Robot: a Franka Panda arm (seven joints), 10 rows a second.
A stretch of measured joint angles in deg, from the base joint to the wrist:
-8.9 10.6 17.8 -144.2 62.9 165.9 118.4
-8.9 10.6 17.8 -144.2 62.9 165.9 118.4
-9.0 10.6 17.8 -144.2 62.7 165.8 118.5
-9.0 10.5 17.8 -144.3 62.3 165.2 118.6
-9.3 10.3 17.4 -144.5 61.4 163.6 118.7
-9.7 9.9 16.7 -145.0 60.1 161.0 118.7
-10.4 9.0 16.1 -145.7 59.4 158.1 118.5
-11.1 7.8 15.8 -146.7 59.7 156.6 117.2
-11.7 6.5 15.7 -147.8 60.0 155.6 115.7
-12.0 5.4 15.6 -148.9 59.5 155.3 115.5
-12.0 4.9 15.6 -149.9 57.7 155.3 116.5
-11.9 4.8 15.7 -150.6 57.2 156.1 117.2
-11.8 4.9 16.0 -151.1 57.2 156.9 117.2
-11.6 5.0 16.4 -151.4 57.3 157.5 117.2
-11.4 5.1 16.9 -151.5 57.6 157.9 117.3
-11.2 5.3 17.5 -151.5 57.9 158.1 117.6
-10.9 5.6 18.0 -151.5 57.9 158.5 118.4
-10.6 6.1 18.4 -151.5 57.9 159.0 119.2
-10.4 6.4 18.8 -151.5 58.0 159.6 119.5
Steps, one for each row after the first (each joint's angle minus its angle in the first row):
0.0 0.0 0.0 0.0 0.0 0.0 0.0
-0.1 0.0 0.0 0.0 -0.2 -0.1 0.1
-0.1 -0.1 0.0 -0.1 -0.6 -0.7 0.2
-0.4 -0.3 -0.4 -0.3 -1.5 -2.3 0.3
-0.8 -0.7 -1.1 -0.8 -2.8 -4.9 0.3
-1.5 -1.6 -1.7 -1.5 -3.5 -7.8 0.1
-2.2 -2.8 -2.0 -2.5 -3.2 -9.3 -1.2
-2.8 -4.1 -2.1 -3.6 -2.9 -10.3 -2.7
-3.1 -5.2 -2.2 -4.7 -3.4 -10.6 -2.9
-3.1 -5.7 -2.2 -5.7 -5.2 -10.6 -1.9
-3.0 -5.8 -2.1 -6.4 -5.7 -9.8 -1.2
-2.9 -5.7 -1.8 -6.9 -5.7 -9.0 -1.2
-2.7 -5.6 -1.4 -7.2 -5.6 -8.4 -1.2
-2.5 -5.5 -0.9 -7.3 -5.3 -8.0 -1.1
-2.3 -5.3 -0.3 -7.3 -5.0 -7.8 -0.8
-2.0 -5.0 0.2 -7.3 -5.0 -7.4 0.0
-1.7 -4.5 0.6 -7.3 -5.0 -6.9 0.8
-1.5 -4.2 1.0 -7.3 -4.9 -6.3 1.1

